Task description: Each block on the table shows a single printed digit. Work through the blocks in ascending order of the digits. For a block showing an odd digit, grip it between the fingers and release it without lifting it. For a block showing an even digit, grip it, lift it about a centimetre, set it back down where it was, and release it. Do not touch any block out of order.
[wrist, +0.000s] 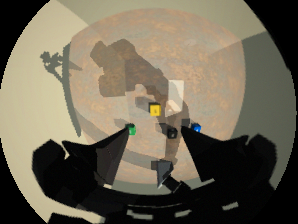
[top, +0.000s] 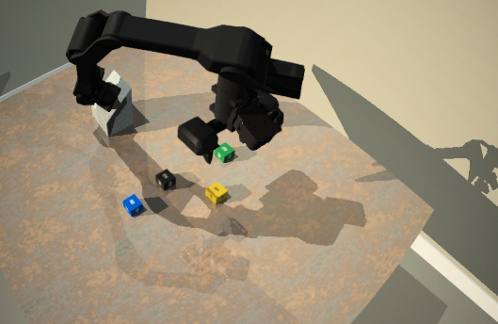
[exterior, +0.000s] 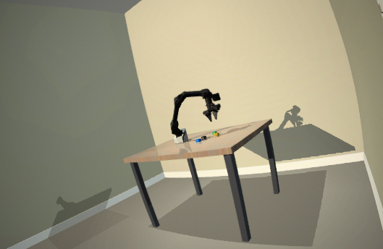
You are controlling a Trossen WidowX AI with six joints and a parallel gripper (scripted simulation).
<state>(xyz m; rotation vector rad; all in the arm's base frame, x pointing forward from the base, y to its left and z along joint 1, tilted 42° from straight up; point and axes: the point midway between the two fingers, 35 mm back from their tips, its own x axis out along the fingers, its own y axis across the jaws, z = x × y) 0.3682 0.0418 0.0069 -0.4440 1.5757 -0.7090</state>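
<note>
The yellow block is 120 mm below my gripper tip and 10 mm to the right of it. From my gripper tip the other things lie so: blue block 160 mm to the right, 120 mm below, 100 mm behind; then green block 120 mm below, 90 mm to the left, 70 mm behind; then black block 120 mm below, 100 mm behind, 60 mm to the right.
</note>
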